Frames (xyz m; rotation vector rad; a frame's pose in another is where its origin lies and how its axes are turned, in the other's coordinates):
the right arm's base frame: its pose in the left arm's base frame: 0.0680 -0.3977 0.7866 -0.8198 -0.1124 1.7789
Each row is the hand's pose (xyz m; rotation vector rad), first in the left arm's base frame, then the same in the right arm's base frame.
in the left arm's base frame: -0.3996 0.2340 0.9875 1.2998 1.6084 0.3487
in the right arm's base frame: 0.5214 0.0465 0.6197 2.7870 -0.1745 -0.2573
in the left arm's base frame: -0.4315 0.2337 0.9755 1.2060 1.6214 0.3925
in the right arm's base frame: 0.5313 0.0778 0.6289 2.7194 -0.0978 -0.2429
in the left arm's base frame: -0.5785 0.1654 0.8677 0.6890 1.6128 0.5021
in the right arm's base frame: 0.5430 0.2713 0.6109 2.3526 0.3015 -0.2866
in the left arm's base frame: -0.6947 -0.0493 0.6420 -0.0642 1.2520 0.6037
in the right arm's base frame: 0.4784 0.5491 0.4400 1.6052 0.6510 -0.5107
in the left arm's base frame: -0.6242 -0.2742 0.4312 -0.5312 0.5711 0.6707
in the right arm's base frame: 0.3717 0.6736 0.1697 0.8192 0.5862 -0.7947
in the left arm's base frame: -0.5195 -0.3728 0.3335 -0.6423 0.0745 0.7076
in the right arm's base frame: 0.3171 0.6712 0.0046 0.3773 0.3717 -0.9504
